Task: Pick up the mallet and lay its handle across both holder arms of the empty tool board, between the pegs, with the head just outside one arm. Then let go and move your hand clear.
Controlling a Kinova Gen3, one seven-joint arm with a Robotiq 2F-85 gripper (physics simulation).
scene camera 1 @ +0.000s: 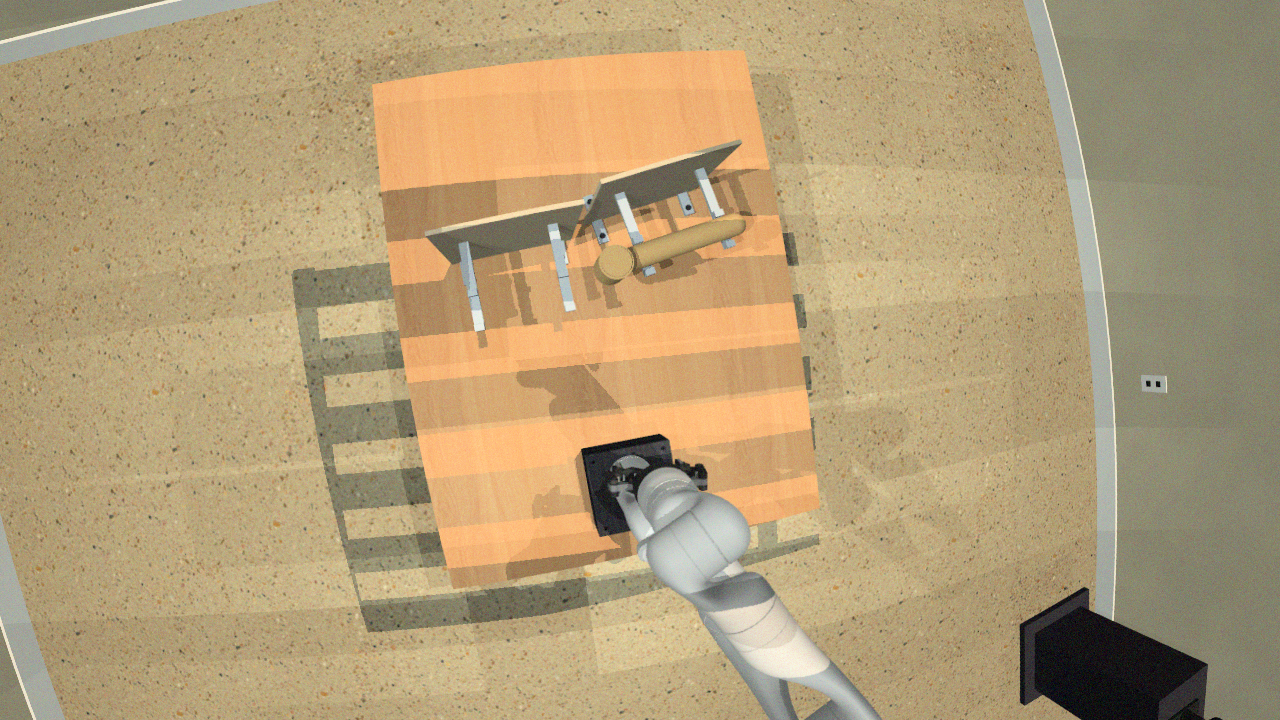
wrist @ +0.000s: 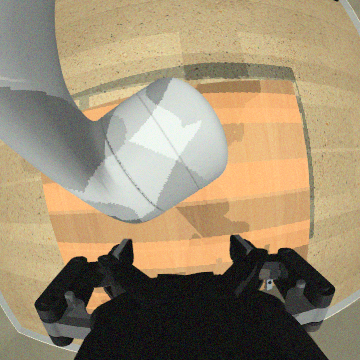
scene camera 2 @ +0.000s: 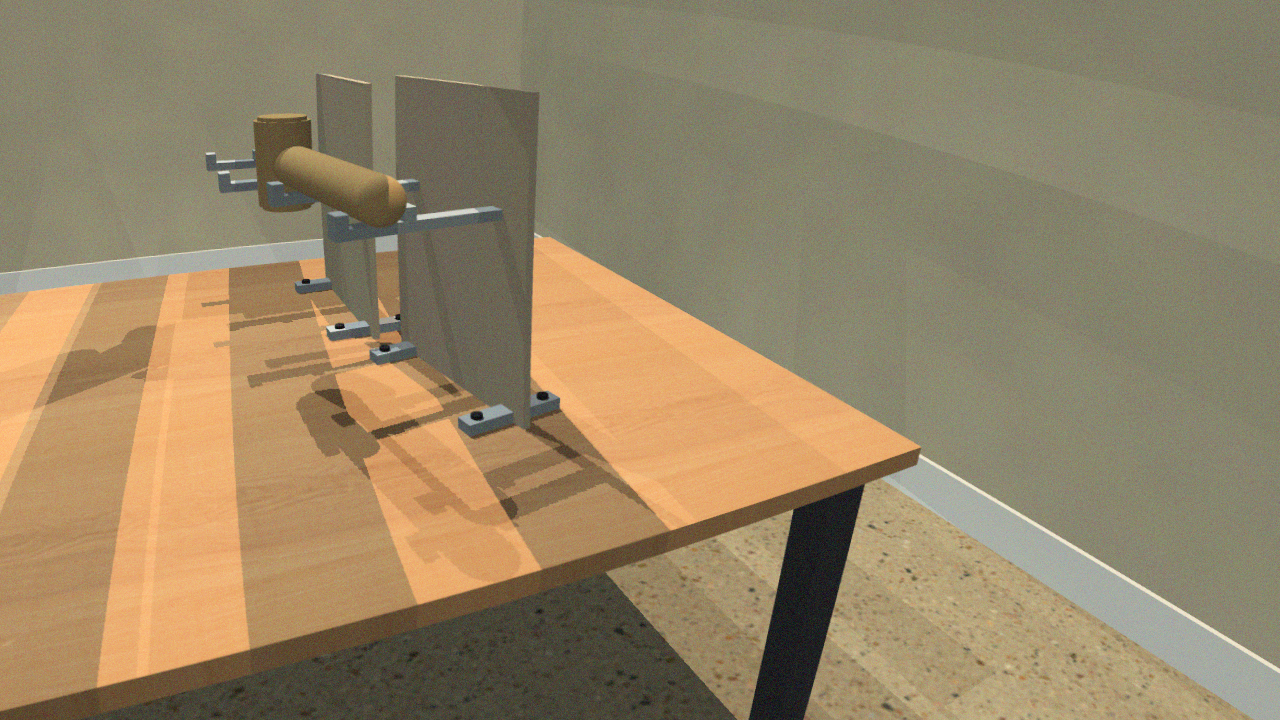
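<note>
The tan mallet lies across both arms of the right-hand tool board in scene camera 1, its handle between the pegs. Its head is just outside that board's left arm, in the gap beside the other board. The empty tool board stands to the left, with two bare grey holder arms. My gripper is open and empty, over the table far from the mallet. In scene camera 1 it is mostly hidden by the arm. The mallet does not show in the wrist view.
The black base plate is near the front edge of the wooden table. The white arm bends above it. The two boards stand close together, on bolted feet. A black box-shaped object stands at the lower right.
</note>
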